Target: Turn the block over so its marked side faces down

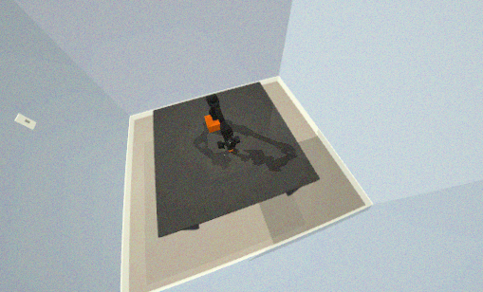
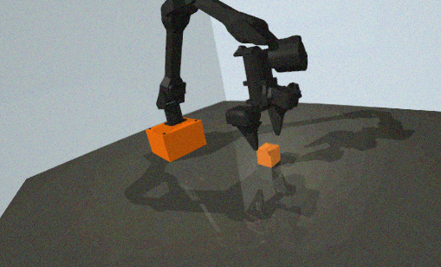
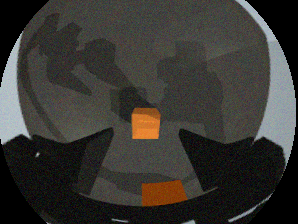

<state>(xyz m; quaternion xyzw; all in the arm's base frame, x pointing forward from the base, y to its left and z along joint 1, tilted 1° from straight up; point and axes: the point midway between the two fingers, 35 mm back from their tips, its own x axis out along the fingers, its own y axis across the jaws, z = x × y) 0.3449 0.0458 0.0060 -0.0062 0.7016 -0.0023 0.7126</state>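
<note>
My gripper tip is 30 mm above the orange block and 10 mm past it.
</note>
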